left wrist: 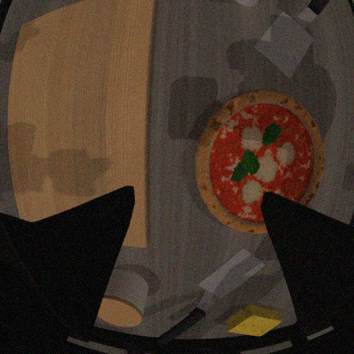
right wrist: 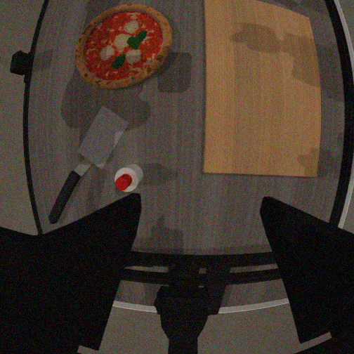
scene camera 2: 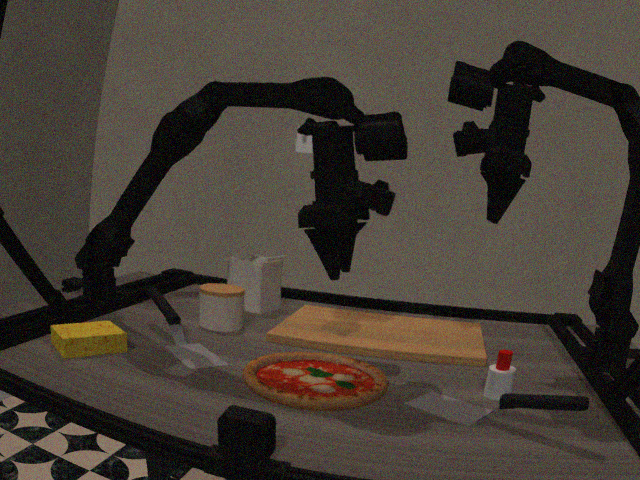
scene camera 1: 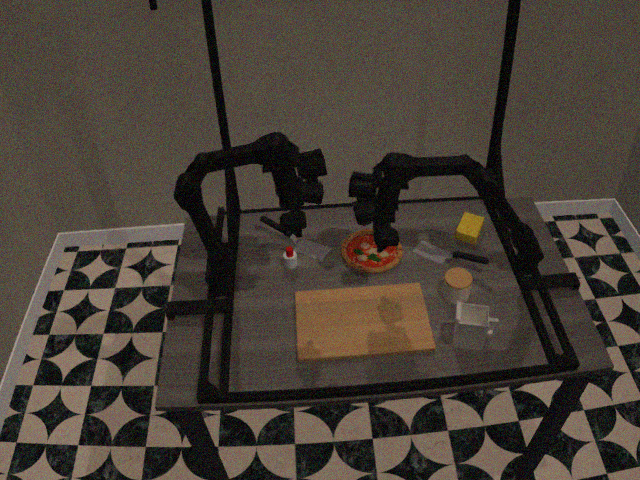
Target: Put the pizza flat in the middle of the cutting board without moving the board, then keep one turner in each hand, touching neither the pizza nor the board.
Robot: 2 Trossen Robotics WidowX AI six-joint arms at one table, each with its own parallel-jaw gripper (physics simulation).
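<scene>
The pizza (scene camera 1: 364,254) (scene camera 2: 315,379) (left wrist: 260,162) (right wrist: 125,45) lies flat on the table beside the bare cutting board (scene camera 1: 361,322) (scene camera 2: 382,333) (left wrist: 80,100) (right wrist: 260,100). One turner (scene camera 1: 433,252) (scene camera 2: 193,354) (left wrist: 231,274) lies at the right in scene camera 1, its black handle pointing right. The other turner (scene camera 1: 312,249) (scene camera 2: 452,407) (left wrist: 285,44) (right wrist: 102,137) lies at the left there. My left gripper (scene camera 1: 383,250) (scene camera 2: 341,273) (left wrist: 200,197) is open and empty above the table. My right gripper (scene camera 1: 293,235) (scene camera 2: 494,221) (right wrist: 203,203) is open and empty, high above the table.
A white bottle with a red cap (scene camera 1: 290,258) (scene camera 2: 500,379) (right wrist: 128,178) stands by the left turner in scene camera 1. A lidded jar (scene camera 1: 457,286) (scene camera 2: 221,310) (left wrist: 125,295), a whitish container (scene camera 1: 472,325) (scene camera 2: 257,284) and a yellow sponge (scene camera 1: 469,227) (scene camera 2: 88,338) (left wrist: 255,321) are at the right there.
</scene>
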